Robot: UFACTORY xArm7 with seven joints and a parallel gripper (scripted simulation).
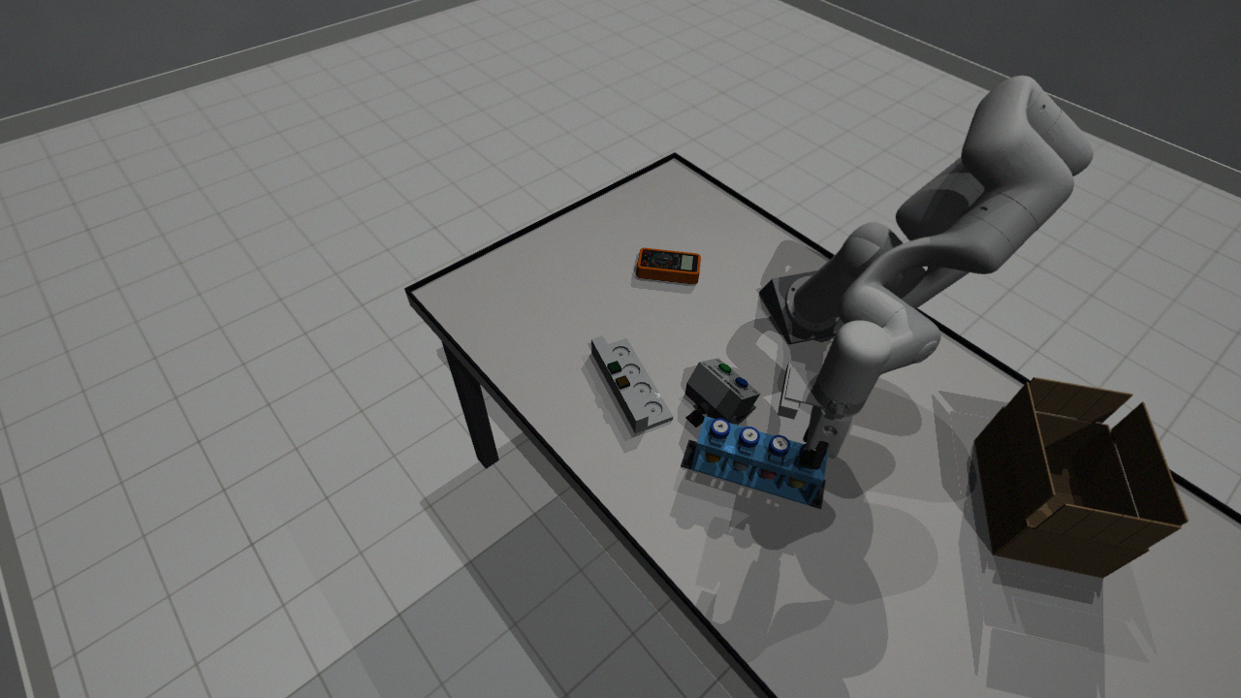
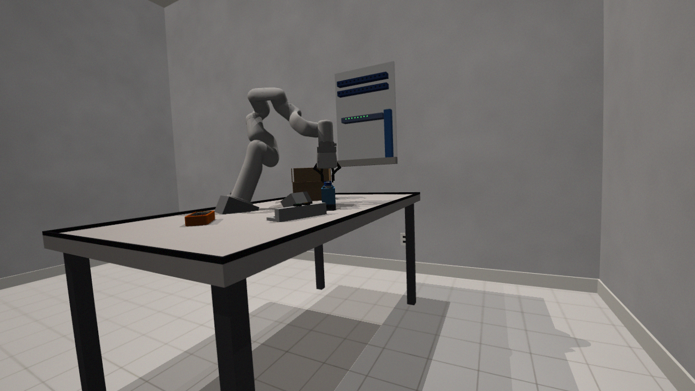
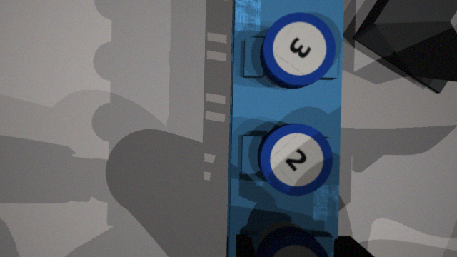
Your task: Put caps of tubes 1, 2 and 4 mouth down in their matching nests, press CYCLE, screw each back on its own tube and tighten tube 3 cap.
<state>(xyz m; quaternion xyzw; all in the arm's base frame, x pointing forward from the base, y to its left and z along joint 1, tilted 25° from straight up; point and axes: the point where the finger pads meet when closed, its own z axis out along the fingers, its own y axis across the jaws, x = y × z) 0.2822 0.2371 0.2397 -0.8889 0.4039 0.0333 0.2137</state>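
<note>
The cap 1 is 2 cm below my hand. From my hand the other things lie so: cap 3 (7 cm ahead, 8 cm to the right, 2 cm below); cap 2 (3 cm ahead, 4 cm to the right, 2 cm below); cap 4 (10 cm ahead, 12 cm to the right, 2 cm below).
</note>
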